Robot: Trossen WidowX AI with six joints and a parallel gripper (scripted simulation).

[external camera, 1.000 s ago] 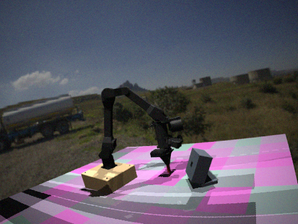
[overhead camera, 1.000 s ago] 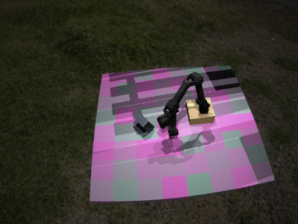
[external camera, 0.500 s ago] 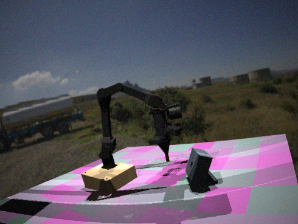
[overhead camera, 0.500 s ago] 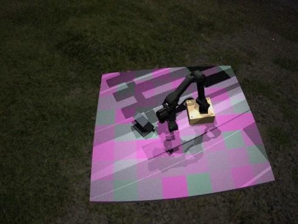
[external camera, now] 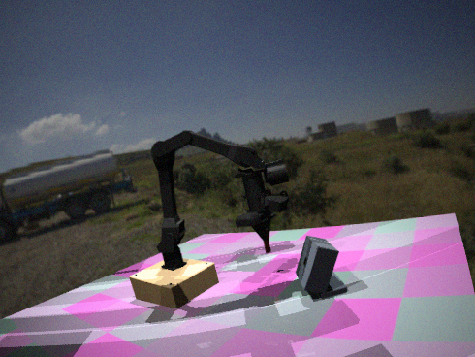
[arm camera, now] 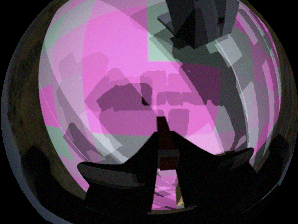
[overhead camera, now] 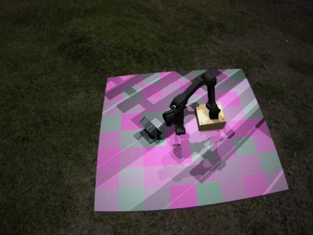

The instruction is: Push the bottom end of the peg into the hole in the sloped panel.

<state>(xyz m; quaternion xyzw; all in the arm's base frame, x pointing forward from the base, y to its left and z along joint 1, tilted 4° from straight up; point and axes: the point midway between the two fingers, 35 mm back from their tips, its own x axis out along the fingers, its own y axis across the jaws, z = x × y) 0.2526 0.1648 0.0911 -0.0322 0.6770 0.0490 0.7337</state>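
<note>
Now: gripper tip 19 cm short of the sloped grey panel, 7 cm to the left of it and 4 cm above it. Also, from my gripper tip: peg 2 cm above; dark foot 21 cm ahead, 5 cm to the right, 11 cm below.
</note>
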